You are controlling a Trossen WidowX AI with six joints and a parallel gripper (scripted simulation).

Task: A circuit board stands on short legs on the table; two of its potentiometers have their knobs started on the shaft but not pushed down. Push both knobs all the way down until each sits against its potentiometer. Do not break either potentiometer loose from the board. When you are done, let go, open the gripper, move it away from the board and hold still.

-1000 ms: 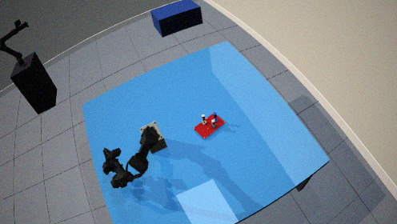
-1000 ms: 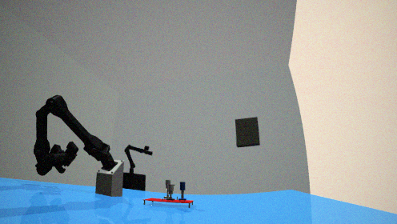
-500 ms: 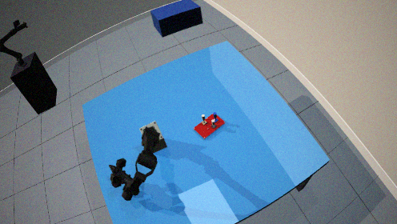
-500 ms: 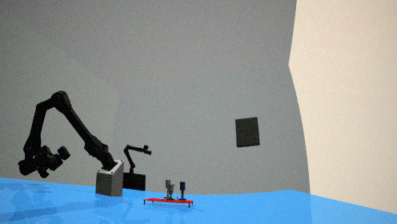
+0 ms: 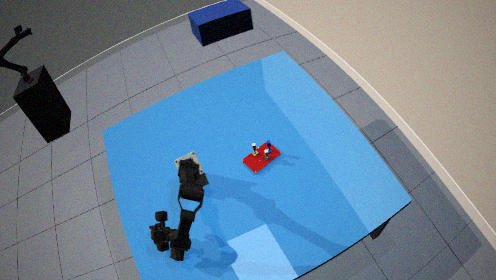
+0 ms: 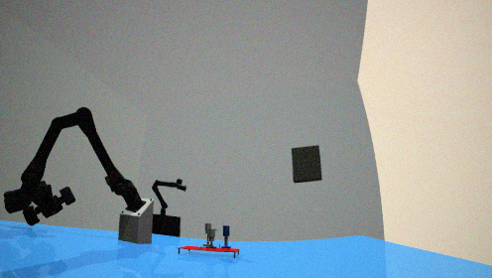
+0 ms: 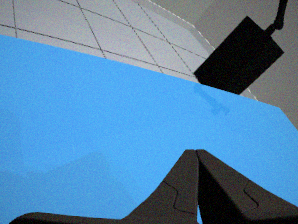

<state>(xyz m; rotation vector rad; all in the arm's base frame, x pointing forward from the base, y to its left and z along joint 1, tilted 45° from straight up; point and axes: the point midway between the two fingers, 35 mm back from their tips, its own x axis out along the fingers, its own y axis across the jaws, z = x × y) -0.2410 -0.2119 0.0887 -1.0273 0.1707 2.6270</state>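
My gripper tip is now 580 mm short of the knob, 210 mm to the right of it and 10 mm below it.
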